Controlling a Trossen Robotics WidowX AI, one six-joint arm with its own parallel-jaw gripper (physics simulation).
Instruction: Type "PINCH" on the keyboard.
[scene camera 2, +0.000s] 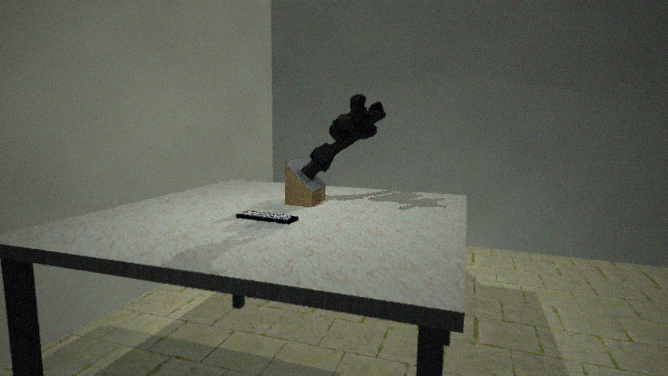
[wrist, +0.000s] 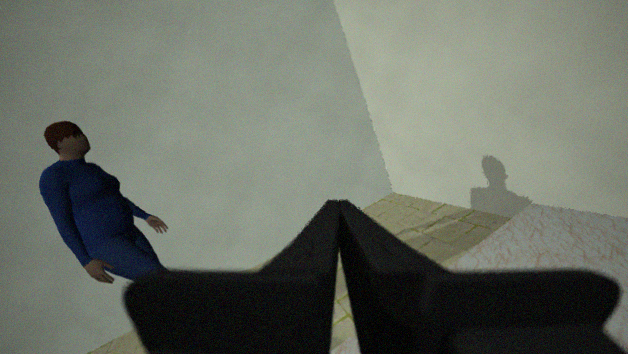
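Pixels of known places: gripper, fingertip midpoint: (scene camera 2: 384, 114) (wrist: 337, 209); arm's base, link origin: (scene camera 2: 308, 173).
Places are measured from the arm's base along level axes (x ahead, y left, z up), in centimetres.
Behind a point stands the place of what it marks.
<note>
The keyboard (scene camera 2: 267, 217) @(x 36.9, y -5.1, z -10.9 cm) is a small dark slab with pale keys, lying flat on the table in front of the arm's base in the scene view. Its letters are too small to read, and it does not show in the wrist view. My gripper (wrist: 337, 209) @(x 24.1, y 33.0, z 24.9 cm) is shut and empty, with its two black fingertips meeting at the middle of the wrist view. In the scene view it is part of the dark upper end of the arm, high above the table and well away from the keyboard; its fingers are hard to make out there.
The arm stands on a wooden wedge block (scene camera 2: 298, 192) @(x 9.3, y -1.6, z -6.7 cm) behind the keyboard. The speckled table (scene camera 2: 350, 250) @(x 61.6, y 27.3, z -12.4 cm) (wrist: 555, 240) @(x 77.4, y 43.4, z -12.4 cm) has a dark edge. A person in blue (wrist: 92, 200) stands at the left of the wrist view, and a person-shaped shadow falls on the wall at the right.
</note>
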